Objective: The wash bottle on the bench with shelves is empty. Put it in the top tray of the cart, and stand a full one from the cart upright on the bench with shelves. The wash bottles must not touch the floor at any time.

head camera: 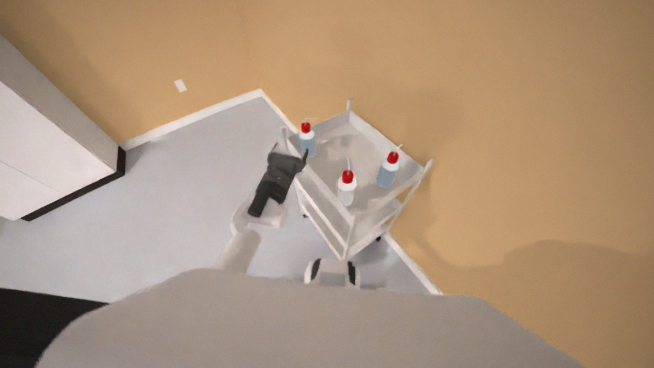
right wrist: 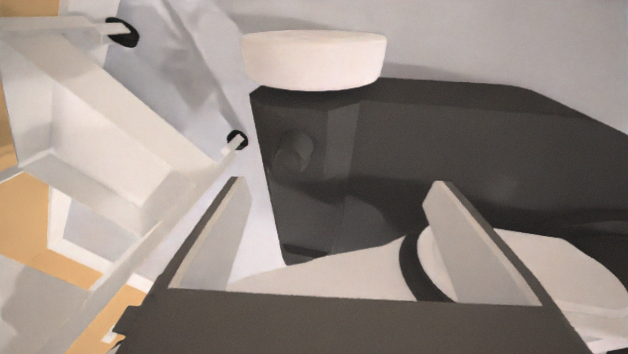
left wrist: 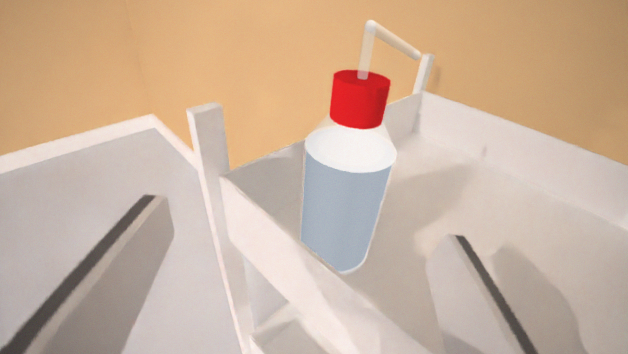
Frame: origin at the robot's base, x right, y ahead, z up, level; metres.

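Seen in the pictures: left gripper, fingertip midpoint: (head camera: 292, 147) (left wrist: 306, 234); right gripper, fingertip midpoint: (right wrist: 336, 190).
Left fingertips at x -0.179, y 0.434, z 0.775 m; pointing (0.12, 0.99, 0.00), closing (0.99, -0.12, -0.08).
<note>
Pixels of each thing's top centre, then the offset from my left fingertips to it.
- full wash bottle at its top centre: (left wrist: 384, 20) (head camera: 307, 117) dx +0.043, dy +0.090, dz +0.063 m
- full bottle at its top centre: (head camera: 397, 146) dx +0.346, dy -0.026, dz +0.063 m
- bottle without blue liquid, top centre: (head camera: 348, 165) dx +0.197, dy -0.117, dz +0.063 m
A full wash bottle (head camera: 307, 144) (left wrist: 342, 205) with a red cap and blue-grey liquid stands upright in the top tray of the white cart (head camera: 325, 195) (left wrist: 280, 245) (right wrist: 125, 115), at its left corner. Another full bottle (head camera: 387, 173) stands at the tray's right side. A bottle without blue liquid (head camera: 346, 194) stands near the front corner. My left gripper (head camera: 291, 149) (left wrist: 306, 234) is open and empty; its fingers point toward the left full bottle, with one finger over the tray. My right gripper (right wrist: 336, 190) is open and empty, beside the cart. The bench with shelves cannot be made out.
A white cabinet (head camera: 45, 150) with a dark base stands at the left in the head view. The orange wall (head camera: 500, 125) is close behind the cart. The dark robot base (right wrist: 425, 145) fills much of the right wrist view.
</note>
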